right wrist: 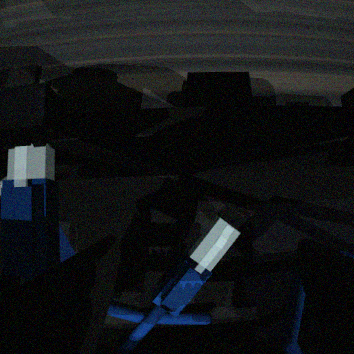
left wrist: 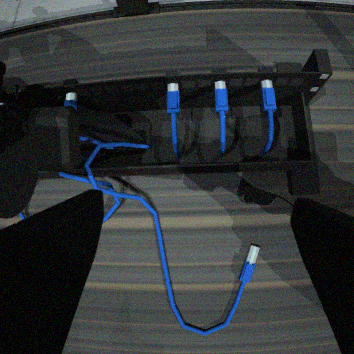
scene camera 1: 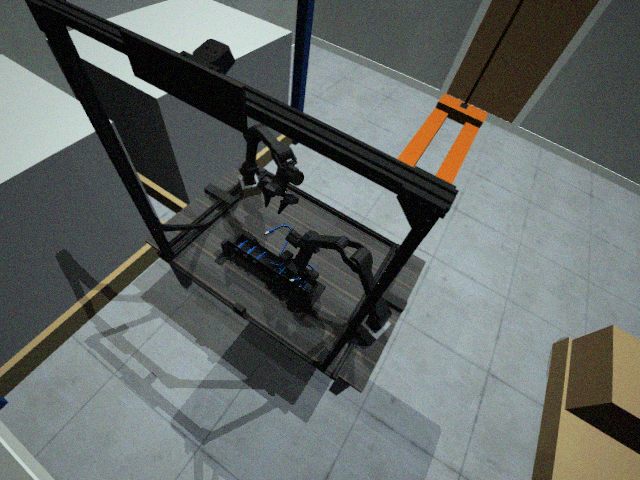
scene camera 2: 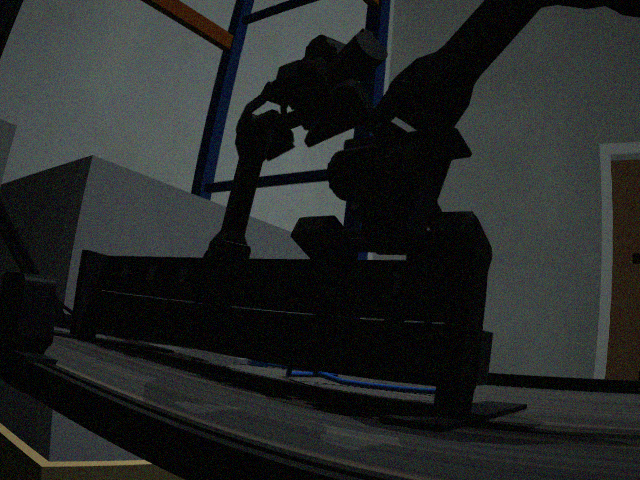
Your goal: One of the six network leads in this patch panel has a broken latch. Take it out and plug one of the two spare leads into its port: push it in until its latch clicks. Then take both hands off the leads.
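Frame: origin at the left arm's base, x ahead, y left, z up, level; millimetres.
Seen in the pictures: left gripper, between the fingertips: point(left wrist: 200, 206) point(scene camera 1: 272, 210) point(scene camera 2: 286, 151); right gripper, between the fingertips: point(right wrist: 209, 250) point(scene camera 1: 292, 279); left arm's base, origin of its link: point(scene camera 1: 249, 180); right arm's base, origin of its link: point(scene camera 1: 375, 322).
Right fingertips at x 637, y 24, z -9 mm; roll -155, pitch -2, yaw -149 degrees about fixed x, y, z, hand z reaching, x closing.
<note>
Offsets run from my right fingertips to a thing's middle. "*": to the spot under its first point.
The black patch panel @[dz -6, dx -87, dy -78 mm] point(scene camera 1: 244, 254) point(left wrist: 197, 79) point(scene camera 2: 270, 305) stands on the wooden table. In the left wrist view, three blue leads @[dz +33, dx -133, dy -121 mm] point(left wrist: 173, 98) @[dz +33, dx -176, dy -152 mm] point(left wrist: 220, 96) @[dz +33, dx -220, dy -183 mm] point(left wrist: 268, 95) sit in its right ports and one lead @[* dz +31, dx -32, dy -52 mm] point(left wrist: 70, 99) sits far left. A spare lead's plug @[dz -49, dx -319, dy -11 mm] point(left wrist: 250, 261) point(scene camera 1: 268, 231) lies loose on the table. My left gripper point(scene camera 1: 275, 197) point(left wrist: 200, 206) is open and empty, high above that lead. My right gripper point(scene camera 1: 296, 281) is open, low over the panel's right part. In the right wrist view a loose plug @[* dz -16, dx -4, dy -2 mm] point(right wrist: 214, 244) lies tilted below it, beside a plugged lead @[* dz +30, dx +59, dy +7 mm] point(right wrist: 29, 165).
Loose blue cable @[* dz -23, dx -111, dy +9 mm] point(left wrist: 105, 186) point(scene camera 2: 366, 382) is tangled behind the panel's left end. A black gantry frame point(scene camera 1: 347, 148) spans the table, with posts at its corners. The right arm point(scene camera 1: 358, 259) reaches in over the table.
</note>
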